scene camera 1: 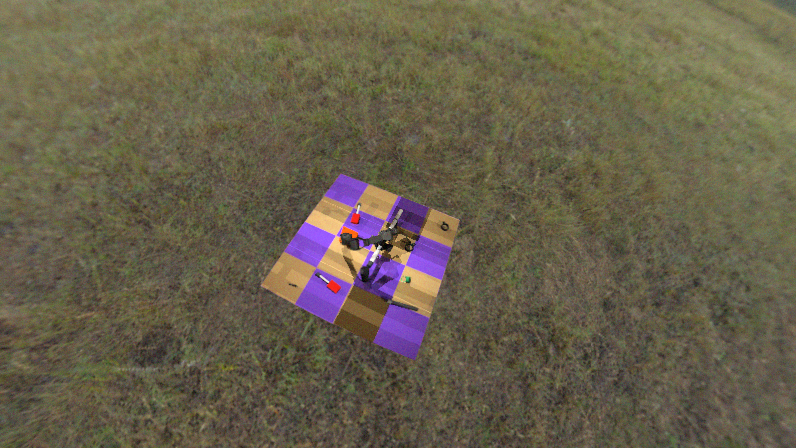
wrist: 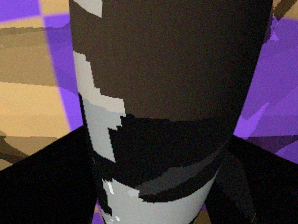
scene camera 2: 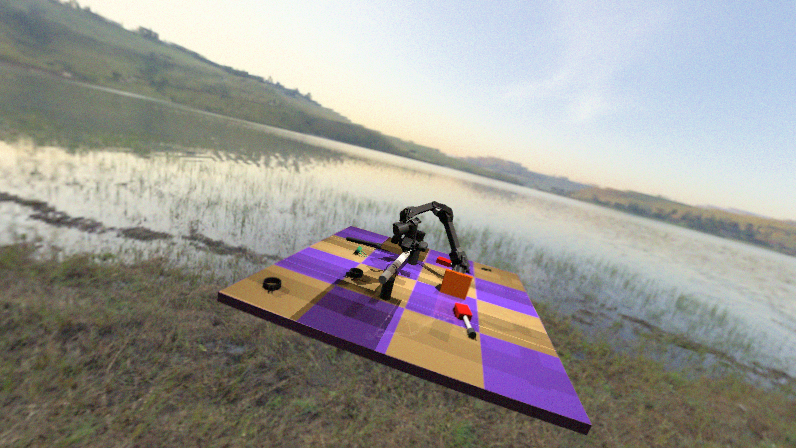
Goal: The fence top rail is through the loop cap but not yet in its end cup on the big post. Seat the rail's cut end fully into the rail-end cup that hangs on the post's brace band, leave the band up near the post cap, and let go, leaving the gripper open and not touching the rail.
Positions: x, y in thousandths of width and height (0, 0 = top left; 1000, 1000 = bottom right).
My gripper (wrist: 498, 583) carries a top rail (wrist: 539, 426).
